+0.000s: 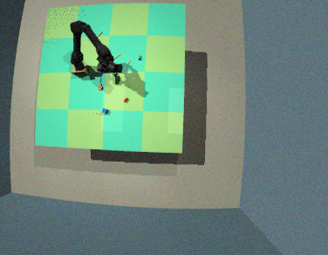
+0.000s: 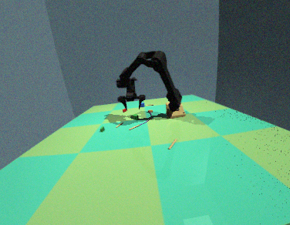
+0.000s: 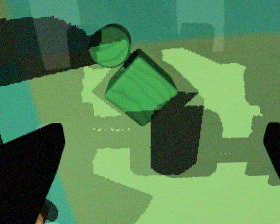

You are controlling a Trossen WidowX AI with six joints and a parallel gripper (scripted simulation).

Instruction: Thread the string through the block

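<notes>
Now: gripper tip 2 cm past the small green cylinder, 3 cm to the right of it and 5 cm above it. Round my gripper tip: red piece 8 cm ahead, 22 cm to the right, 6 cm below; small dark piece 20 cm ahead, 13 cm to the left, 6 cm below; round button 14 cm behind, 10 cm to the right, 6 cm below.
</notes>
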